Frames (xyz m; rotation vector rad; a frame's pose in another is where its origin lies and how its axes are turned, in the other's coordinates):
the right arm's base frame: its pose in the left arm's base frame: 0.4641 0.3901 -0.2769 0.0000 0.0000 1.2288
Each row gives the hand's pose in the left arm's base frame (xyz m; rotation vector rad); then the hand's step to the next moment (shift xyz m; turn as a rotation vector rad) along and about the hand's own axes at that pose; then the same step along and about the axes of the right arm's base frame.
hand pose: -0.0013 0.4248 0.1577 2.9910 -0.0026 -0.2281
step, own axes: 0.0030 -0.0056 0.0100 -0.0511 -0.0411 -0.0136
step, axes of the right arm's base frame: 0.0043 0.0001 -0.0110 0.0244 0.0605 0.0152
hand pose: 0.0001 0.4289 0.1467 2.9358 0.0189 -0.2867
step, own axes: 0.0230 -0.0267 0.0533 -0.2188 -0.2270 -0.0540
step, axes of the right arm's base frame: 0.0189 -0.0056 -0.0608 0.1499 0.2778 0.0514
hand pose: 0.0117 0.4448 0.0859 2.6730 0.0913 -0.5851
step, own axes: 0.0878 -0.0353 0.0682 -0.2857 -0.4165 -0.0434
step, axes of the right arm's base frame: 0.0194 -0.0444 -0.1061 0.2800 0.4226 0.0002
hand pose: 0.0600 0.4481 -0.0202 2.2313 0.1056 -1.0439
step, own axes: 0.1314 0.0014 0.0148 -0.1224 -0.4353 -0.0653
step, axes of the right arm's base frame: -0.0068 -0.0872 -0.0992 0.3158 0.3093 -0.1155
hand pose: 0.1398 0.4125 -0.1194 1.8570 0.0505 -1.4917
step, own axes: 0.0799 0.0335 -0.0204 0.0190 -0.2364 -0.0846
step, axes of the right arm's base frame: -0.0229 -0.0698 -0.0502 0.1879 0.1014 -0.1335
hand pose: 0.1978 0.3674 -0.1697 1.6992 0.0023 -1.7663
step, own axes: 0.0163 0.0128 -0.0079 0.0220 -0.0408 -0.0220
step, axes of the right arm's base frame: -0.0083 -0.0180 -0.0100 0.0301 0.0081 -0.0407
